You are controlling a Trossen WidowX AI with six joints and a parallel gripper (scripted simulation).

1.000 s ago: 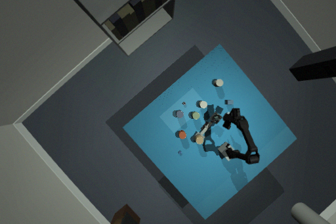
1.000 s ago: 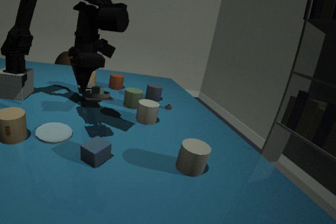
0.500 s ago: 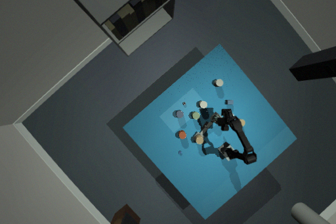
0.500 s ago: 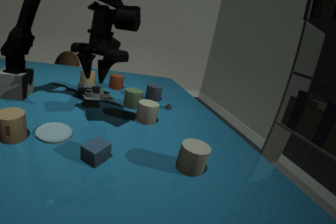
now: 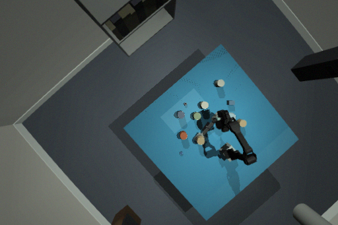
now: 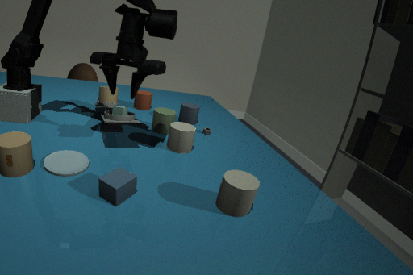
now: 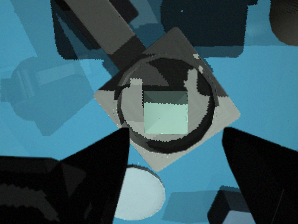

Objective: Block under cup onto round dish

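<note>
Now: the round dish 8 cm behind my gripper tip, 15 cm to the right of it and 13 cm below it. Round my gripper tip: green cylinder 13 cm ahead, 16 cm to the left, 9 cm below; then orange cylinder 2 cm ahead, 36 cm to the left, 9 cm below; then nut 26 cm ahead, 19 cm to the left, 12 cm below.
</note>
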